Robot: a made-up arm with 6 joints.
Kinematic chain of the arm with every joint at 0, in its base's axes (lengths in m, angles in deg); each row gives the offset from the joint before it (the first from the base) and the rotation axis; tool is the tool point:
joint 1: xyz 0 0 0.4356 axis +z
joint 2: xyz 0 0 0 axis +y
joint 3: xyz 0 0 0.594 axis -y
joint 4: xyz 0 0 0 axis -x
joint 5: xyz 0.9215 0 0 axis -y
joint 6: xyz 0 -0.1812 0 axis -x
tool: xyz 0 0 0
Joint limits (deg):
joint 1: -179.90..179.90
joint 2: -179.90..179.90
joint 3: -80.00..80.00
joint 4: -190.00..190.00
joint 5: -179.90..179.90
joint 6: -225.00..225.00
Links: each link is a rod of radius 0.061 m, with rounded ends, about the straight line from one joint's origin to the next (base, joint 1, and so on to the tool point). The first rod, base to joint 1, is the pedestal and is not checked.
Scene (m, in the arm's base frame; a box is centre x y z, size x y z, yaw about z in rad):
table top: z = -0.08
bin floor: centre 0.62 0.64 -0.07 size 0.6 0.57 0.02 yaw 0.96
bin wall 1: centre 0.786 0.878 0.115 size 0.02 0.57 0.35 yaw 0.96
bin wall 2: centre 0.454 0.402 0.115 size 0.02 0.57 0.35 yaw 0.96
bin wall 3: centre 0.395 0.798 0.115 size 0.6 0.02 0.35 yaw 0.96
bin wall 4: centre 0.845 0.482 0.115 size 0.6 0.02 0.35 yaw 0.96
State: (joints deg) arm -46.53 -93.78 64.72 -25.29 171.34 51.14
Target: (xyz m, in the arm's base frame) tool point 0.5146 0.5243 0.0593
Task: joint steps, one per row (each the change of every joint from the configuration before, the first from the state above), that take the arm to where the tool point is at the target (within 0.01 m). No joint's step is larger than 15 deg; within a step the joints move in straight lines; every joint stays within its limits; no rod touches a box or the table.
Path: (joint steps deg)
1: 11.07 14.45 -9.47 -3.60 0.00 0.00
2: 11.07 14.46 -9.46 -3.61 0.00 0.00
3: 11.07 14.45 -9.47 -3.60 0.00 0.00
4: 11.07 14.46 -9.47 -3.61 0.00 0.00
5: 11.07 14.45 -9.46 -3.60 0.00 0.00
6: 11.07 14.46 -9.47 -3.60 0.00 0.00
7: 11.07 14.45 -9.47 -3.61 0.00 0.00
8: 11.07 14.46 -9.46 -3.60 0.00 0.00
9: 11.07 14.45 -9.47 -3.61 0.00 0.00

